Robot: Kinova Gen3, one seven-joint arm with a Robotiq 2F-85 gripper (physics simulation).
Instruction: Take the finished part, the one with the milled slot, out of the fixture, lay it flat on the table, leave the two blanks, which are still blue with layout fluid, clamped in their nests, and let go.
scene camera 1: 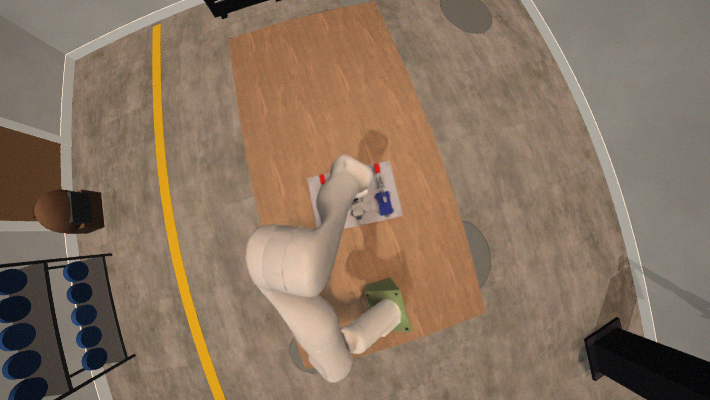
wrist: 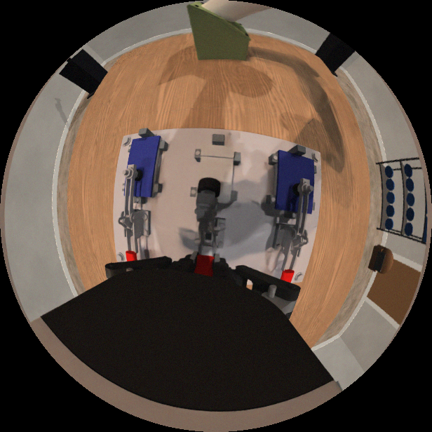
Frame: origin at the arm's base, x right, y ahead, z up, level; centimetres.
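Where they show: arm's base, link origin: [scene camera 1: 389,310].
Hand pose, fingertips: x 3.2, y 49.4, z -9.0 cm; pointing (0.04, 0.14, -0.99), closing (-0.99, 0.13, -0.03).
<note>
Each offset is from my fingertips to the top centre of the thing. Level surfaces: height alone.
My gripper [wrist: 205,259] is shut on the red handle of the middle toggle clamp; the arm hides it in the scene view. This clamp's arm and black pad [wrist: 209,186] appear raised over the middle nest. The pale finished part [wrist: 222,171] lies there among small grey blocks; its slot is hard to make out. One blue blank {dx +9.4, dy -12.6, dz -2.0 cm} [wrist: 145,162] [scene camera 1: 388,207] lies in the nest on the wrist view's left, under a clamp with a red handle [wrist: 131,256] [scene camera 1: 377,168]. The other blue blank [wrist: 294,172] lies on the right, under a clamp with a red handle {dx -11.4, dy -1.7, dz +2.1 cm} [wrist: 287,276] [scene camera 1: 322,179].
The pale fixture plate [wrist: 172,210] [scene camera 1: 395,185] rests on the wooden table {dz -5.1 cm} [scene camera 1: 320,90] [wrist: 135,100]. The side clamps stand close to both sides of my gripper. The green robot base mount [scene camera 1: 382,287] [wrist: 220,42] stands at one end of the table.
</note>
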